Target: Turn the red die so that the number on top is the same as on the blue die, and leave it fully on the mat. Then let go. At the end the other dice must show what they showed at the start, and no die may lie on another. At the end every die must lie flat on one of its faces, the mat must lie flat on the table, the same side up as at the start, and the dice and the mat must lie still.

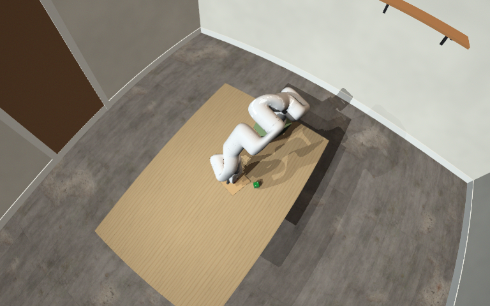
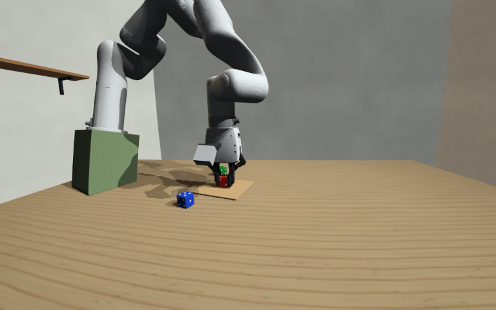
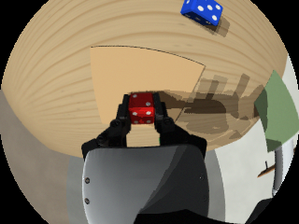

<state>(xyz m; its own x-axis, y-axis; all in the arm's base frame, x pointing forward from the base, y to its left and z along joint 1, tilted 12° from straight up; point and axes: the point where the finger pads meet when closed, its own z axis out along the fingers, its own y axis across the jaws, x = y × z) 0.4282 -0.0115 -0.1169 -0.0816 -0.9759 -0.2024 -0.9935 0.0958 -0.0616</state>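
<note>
The red die is 1 cm below my hand. From my hand the other things lie so: blue die 12 cm to the right, 7 cm behind, 1 cm below; then tan mat 3 cm below; then green die 13 cm to the left, 4 cm behind, 1 cm below.
</note>
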